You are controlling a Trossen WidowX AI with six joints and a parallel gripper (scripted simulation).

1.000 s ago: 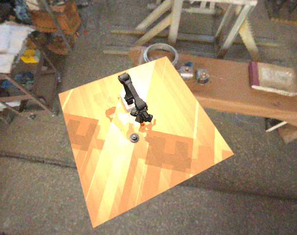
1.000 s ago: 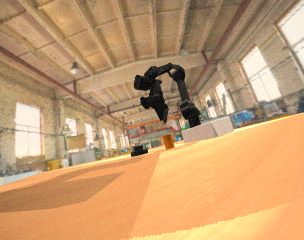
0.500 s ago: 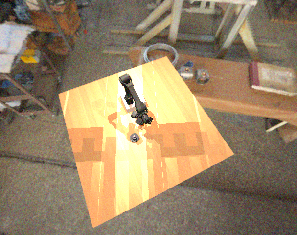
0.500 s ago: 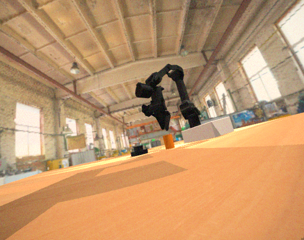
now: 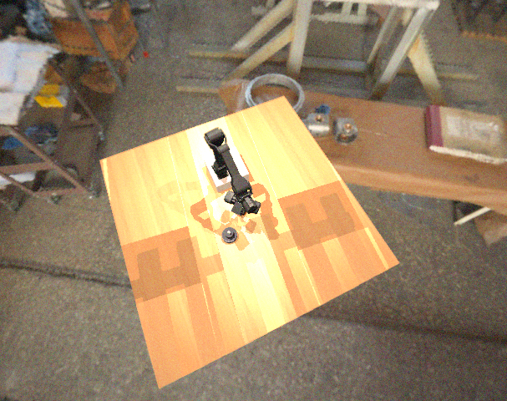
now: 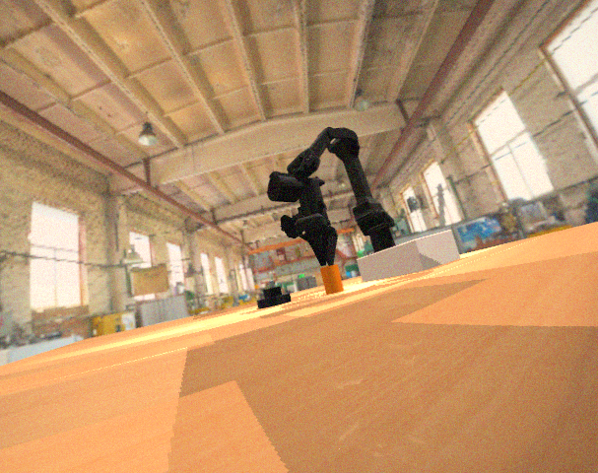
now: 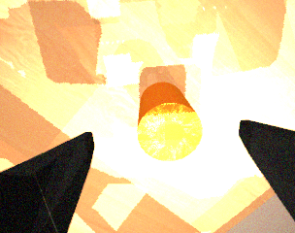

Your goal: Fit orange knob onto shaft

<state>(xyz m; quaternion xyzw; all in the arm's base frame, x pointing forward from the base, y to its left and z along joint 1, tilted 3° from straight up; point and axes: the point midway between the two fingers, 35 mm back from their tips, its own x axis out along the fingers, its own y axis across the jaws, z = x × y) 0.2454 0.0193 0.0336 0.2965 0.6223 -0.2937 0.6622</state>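
Right now the orange knob is 2 cm below my gripper tip. From my gripper tip the other things lie so: round dark pedestal (12 cm to the right, 9 cm ahead, 3 cm below).
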